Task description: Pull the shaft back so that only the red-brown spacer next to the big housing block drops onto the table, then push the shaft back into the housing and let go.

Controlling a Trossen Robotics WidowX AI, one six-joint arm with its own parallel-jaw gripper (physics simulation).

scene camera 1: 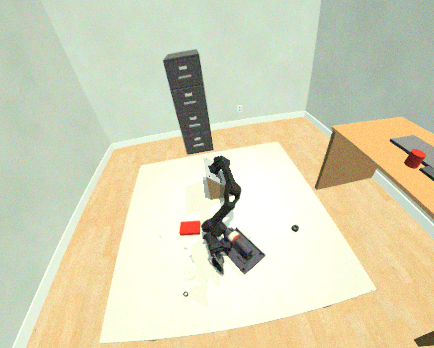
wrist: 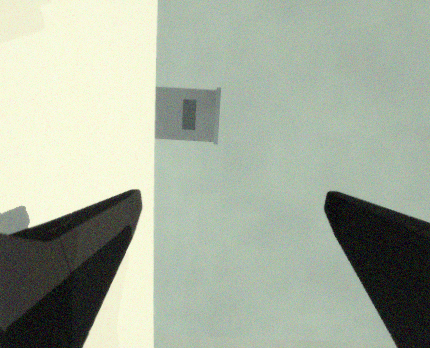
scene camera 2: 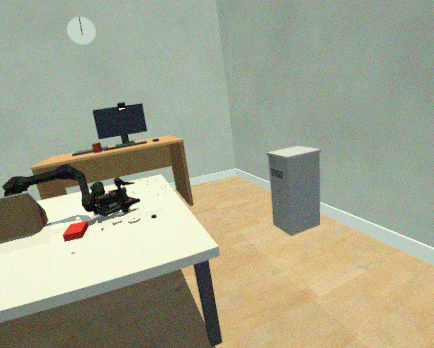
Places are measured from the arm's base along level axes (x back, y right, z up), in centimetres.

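Pixels of known places: gripper, fingertip midpoint: (scene camera 1: pixel 223 270) (wrist: pixel 233 199) (scene camera 2: pixel 136 190); arm's base, origin of the base link: (scene camera 1: pixel 212 170) (scene camera 2: pixel 11 202).
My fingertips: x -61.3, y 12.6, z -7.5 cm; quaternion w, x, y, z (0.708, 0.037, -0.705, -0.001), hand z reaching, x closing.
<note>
For each thing: its middle in the pictures, then the offset to it from my fingertips. "pt": a spot on its surface instead. Level surfaces: height alone.
- orange-red band, surface spot: (scene camera 1: pixel 235 238) pt dx +13.3, dy -10.8, dz +0.8 cm
- red block, body centre: (scene camera 2: pixel 76 230) (scene camera 1: pixel 190 228) dx +33.3, dy +11.2, dz -8.1 cm
- white table, its level: dz -9.6 cm
- small black ring, body centre: (scene camera 2: pixel 153 216) (scene camera 1: pixel 185 294) dx -2.3, dy +20.3, dz -9.1 cm
- pale disc, body centre: (scene camera 2: pixel 133 219) (scene camera 1: pixel 189 273) dx +6.8, dy +16.6, dz -9.1 cm
A dark fixture (scene camera 1: pixel 250 264) lies on the table beside the arm in scene camera 1. On it lies a dark cylindrical body (scene camera 1: pixel 242 246) with an orange-red band (scene camera 1: pixel 235 238) and a cream section at its far end. The housing block, the shaft and the separate spacers are too small or too hidden by the arm to tell apart. My gripper (scene camera 1: pixel 220 264) (scene camera 2: pixel 134 192) (wrist: pixel 233 199) is open and empty, above the table just left of the fixture in scene camera 1. The wrist view shows its two fingers wide apart. The fixture does not show in the wrist view.
A red block (scene camera 1: pixel 190 228) (scene camera 2: pixel 76 231) lies on the white table (scene camera 1: pixel 310 280) (scene camera 2: pixel 145 250) (wrist: pixel 75 125). A small black ring (scene camera 1: pixel 185 294) (scene camera 2: pixel 154 216), a pale disc (scene camera 1: pixel 189 274) (scene camera 2: pixel 134 220) and another black ring (scene camera 1: pixel 295 228) also lie there. A brown-sided box (scene camera 1: pixel 215 190) (scene camera 2: pixel 20 218) stands near the arm's base.
</note>
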